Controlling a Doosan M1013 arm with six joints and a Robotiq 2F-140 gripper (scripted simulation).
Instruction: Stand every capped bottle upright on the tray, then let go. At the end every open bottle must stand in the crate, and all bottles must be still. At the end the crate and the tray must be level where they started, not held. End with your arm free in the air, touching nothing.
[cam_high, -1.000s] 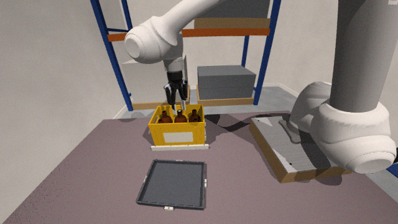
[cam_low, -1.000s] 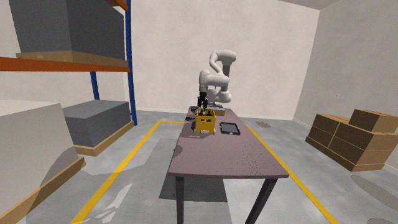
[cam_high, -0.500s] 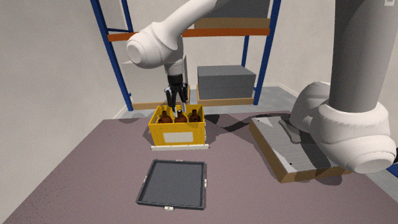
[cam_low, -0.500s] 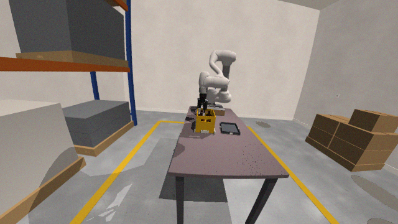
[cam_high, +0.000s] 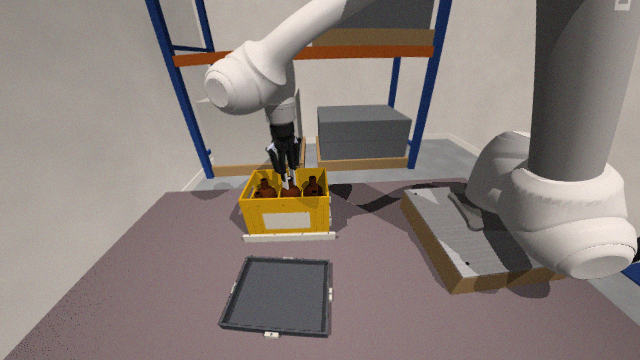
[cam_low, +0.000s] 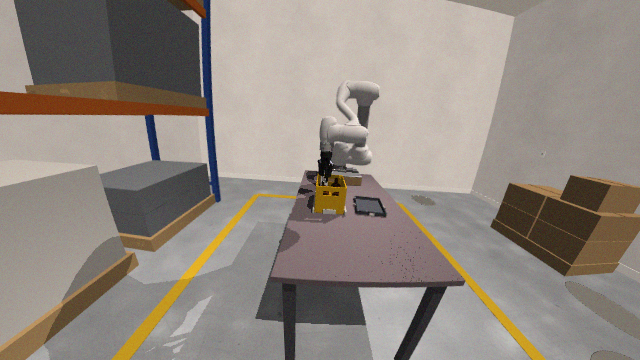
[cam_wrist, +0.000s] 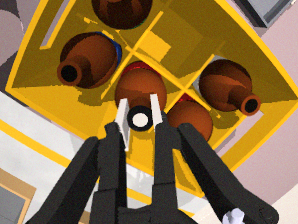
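Now: the brown capped bottle 7 cm below my hand. Also, from my hand: yellow crate (8 cm below, 4 cm to the left, 1 cm behind); then dark grey tray (32 cm to the left, 15 cm below, 5 cm behind).
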